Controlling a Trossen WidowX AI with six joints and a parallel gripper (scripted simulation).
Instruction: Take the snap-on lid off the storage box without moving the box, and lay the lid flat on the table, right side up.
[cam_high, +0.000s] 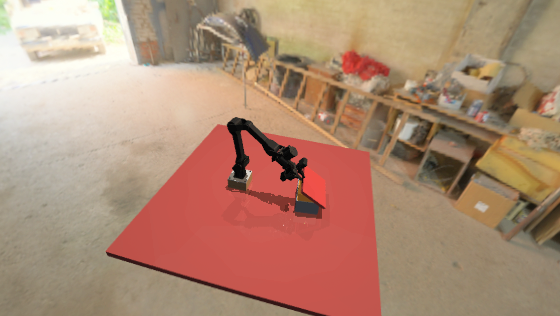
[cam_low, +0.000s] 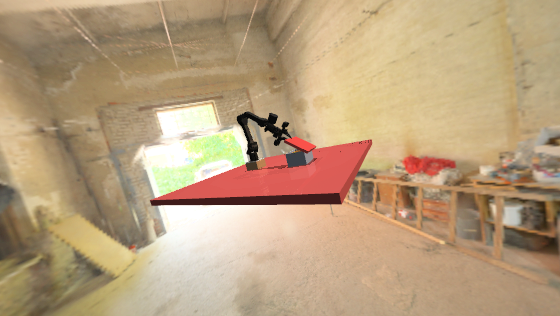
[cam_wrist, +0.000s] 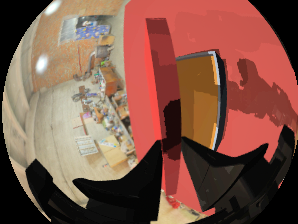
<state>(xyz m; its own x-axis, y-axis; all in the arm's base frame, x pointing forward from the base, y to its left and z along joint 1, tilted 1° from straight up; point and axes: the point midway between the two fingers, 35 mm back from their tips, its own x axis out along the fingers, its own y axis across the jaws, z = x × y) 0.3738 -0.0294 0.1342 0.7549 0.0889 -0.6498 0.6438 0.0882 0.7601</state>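
The red lid is 7 cm ahead of my gripper tip, 4 cm below it and 1 cm to the left of it. Round my gripper tip: storage box: 13 cm below, 4 cm ahead.
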